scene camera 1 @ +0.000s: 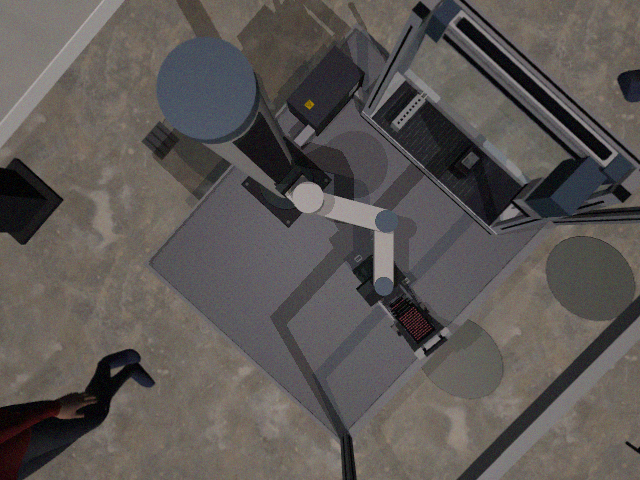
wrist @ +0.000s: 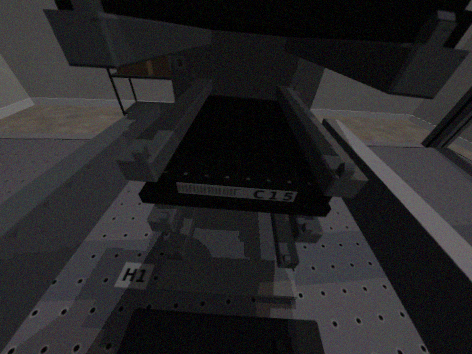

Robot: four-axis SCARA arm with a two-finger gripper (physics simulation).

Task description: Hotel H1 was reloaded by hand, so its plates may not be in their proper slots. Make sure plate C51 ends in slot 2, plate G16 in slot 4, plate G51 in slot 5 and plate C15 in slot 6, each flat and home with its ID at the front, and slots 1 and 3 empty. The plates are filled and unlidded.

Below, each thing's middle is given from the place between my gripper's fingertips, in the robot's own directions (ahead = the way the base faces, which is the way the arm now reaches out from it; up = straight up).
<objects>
My hand is 3 cm past the H1 label [wrist: 134, 275], 10 cm to the right of it and 15 cm above it.
</objects>
